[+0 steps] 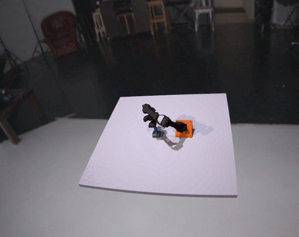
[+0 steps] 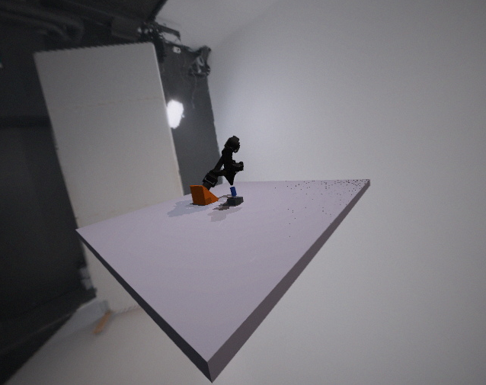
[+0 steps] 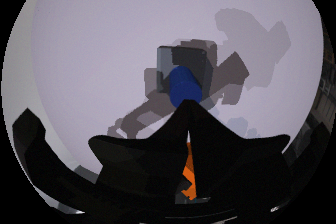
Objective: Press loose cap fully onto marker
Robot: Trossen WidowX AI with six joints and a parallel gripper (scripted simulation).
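My gripper tip is 4 cm above the blue cap. The rest, counted from my gripper tip: holder block 10 cm below.
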